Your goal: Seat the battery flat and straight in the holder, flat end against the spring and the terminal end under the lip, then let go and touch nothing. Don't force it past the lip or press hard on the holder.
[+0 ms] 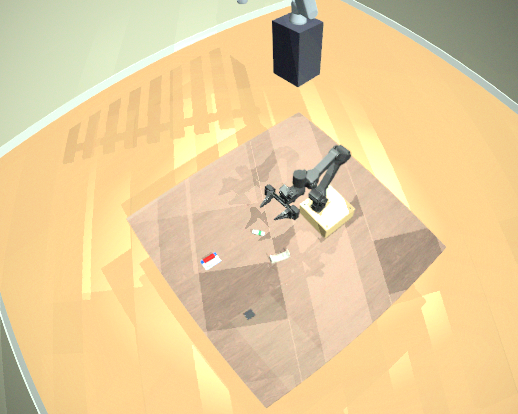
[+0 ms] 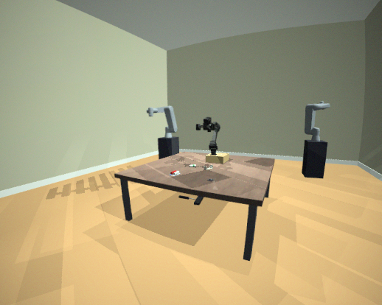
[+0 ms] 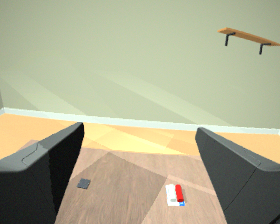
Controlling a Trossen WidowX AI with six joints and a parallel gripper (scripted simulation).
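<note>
My gripper tip is now 50 mm past the battery, 120 mm to the left of it and 390 mm above it. The rest, counted from my gripper tip: dark square 290 mm ahead, 170 mm to the left, 400 mm below.
</note>
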